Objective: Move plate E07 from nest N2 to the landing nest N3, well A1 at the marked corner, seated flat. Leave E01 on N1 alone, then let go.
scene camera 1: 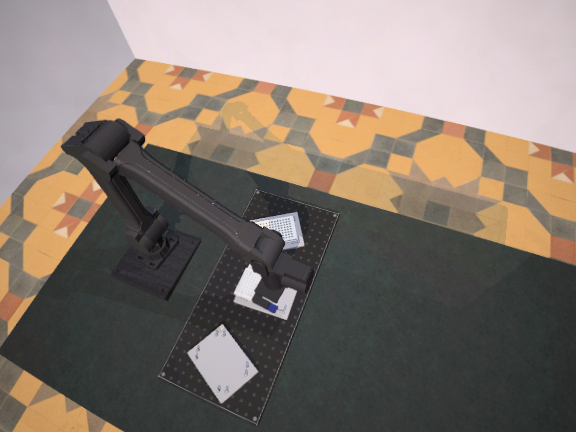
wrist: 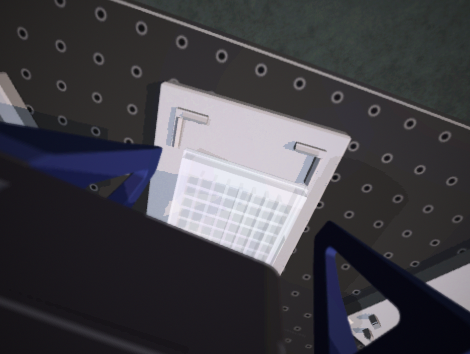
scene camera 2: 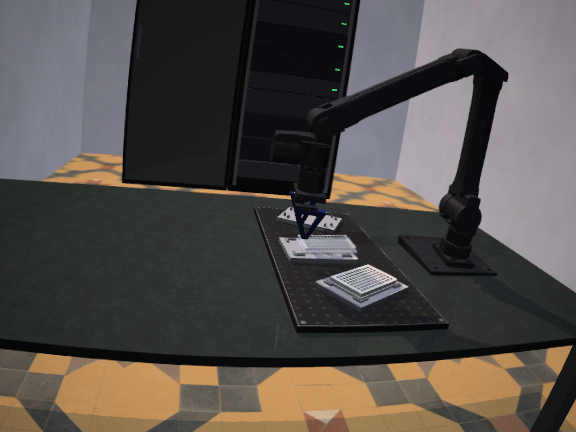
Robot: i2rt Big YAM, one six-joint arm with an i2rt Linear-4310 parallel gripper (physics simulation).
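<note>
Plate E07 (scene camera 1: pixel 245 282) (scene camera 2: pixel 330 243) (wrist: pixel 230 215), clear with a pale grid, lies on the middle nest N2 (scene camera 2: pixel 290 251) (wrist: pixel 240 125). It sits toward the robot's side, with bare nest between it and the two outer corner brackets. In scene camera 2 it looks raised at the robot's end; its exact seating is unclear. My gripper (scene camera 2: pixel 305 236) (wrist: pixel 243 195) is open and empty above N2; its blue fingers stand apart from the plate's sides. Landing nest N3 (scene camera 1: pixel 222 362) (scene camera 2: pixel 286 218) holds no plate. Plate E01 (scene camera 1: pixel 286 228) (scene camera 2: pixel 364 280) sits on N1 (scene camera 2: pixel 362 302). The well A1 mark is unreadable.
The three nests stand on a black perforated board (scene camera 1: pixel 200 312) (scene camera 2: pixel 310 310) with raised edges. The arm's base (scene camera 1: pixel 157 270) (scene camera 2: pixel 420 257) is beside it on the dark green table. Parts of N1 (wrist: pixel 6 90) and N3 (wrist: pixel 457 280) show at the sides of the wrist view.
</note>
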